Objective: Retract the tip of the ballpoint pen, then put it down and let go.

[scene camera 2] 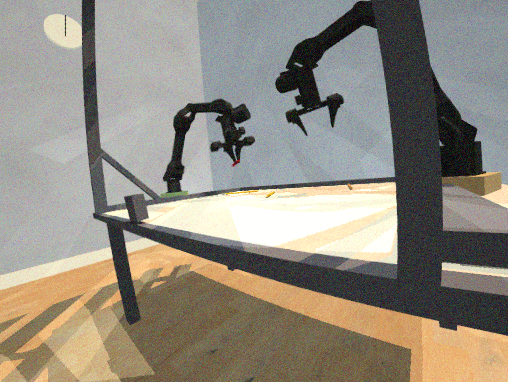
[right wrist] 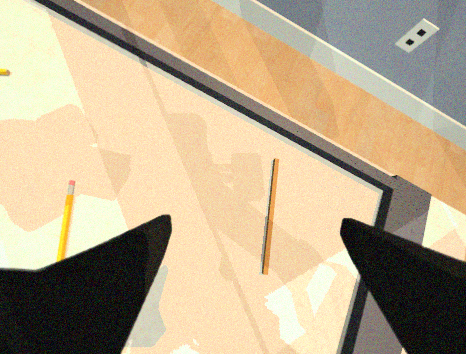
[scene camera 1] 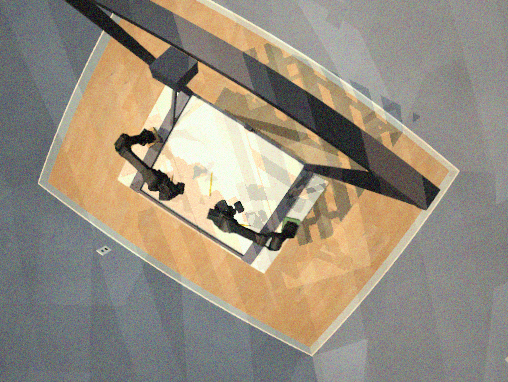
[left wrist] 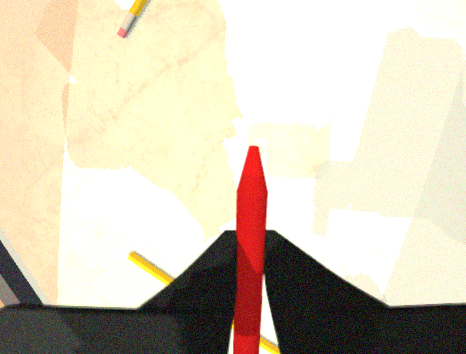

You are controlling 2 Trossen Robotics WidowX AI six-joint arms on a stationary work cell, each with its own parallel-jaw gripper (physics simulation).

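Where they show: left gripper, fingertip midpoint: (scene camera 2: 237, 163) (left wrist: 249, 241); right gripper, fingertip midpoint: (scene camera 2: 319, 131) (right wrist: 255, 224); left arm's base, origin of the base link: (scene camera 1: 290, 226); right arm's base, origin of the base link: (scene camera 2: 460, 175) (scene camera 1: 150, 137).
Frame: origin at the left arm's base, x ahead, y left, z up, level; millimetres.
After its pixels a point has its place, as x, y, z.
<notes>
The red ballpoint pen (scene camera 2: 236, 163) @(399, -56, 97) (left wrist: 251, 210) @(411, -64, 109) is between the fingers of my left gripper (scene camera 2: 235, 160) @(402, -51, 98) (left wrist: 249, 241) @(402, -51, 98), which is shut on it and points down, well above the table. In the left wrist view the pen's tapered end points up the picture and ends bluntly, with no metal tip showing; its other end runs out of the bottom of the view. My right gripper (scene camera 2: 319, 130) @(743, -96, 166) (right wrist: 255, 224) @(743, -96, 166) is open and empty, high above the table.
A yellow pencil (scene camera 1: 210, 185) @(559, -147, -32) (left wrist: 139, 7) @(549, -84, -33) (right wrist: 65, 225) @(556, -115, -32) lies on the white table (scene camera 2: 300, 225) @(707, -582, -38). Another yellow stick (left wrist: 152, 268) @(414, 78, -33) lies below the pen. An orange-brown stick (right wrist: 270, 215) @(827, -79, -31) lies below my right gripper. Dark frame posts (scene camera 2: 410, 150) @(782, -711, 30) stand around the table.
</notes>
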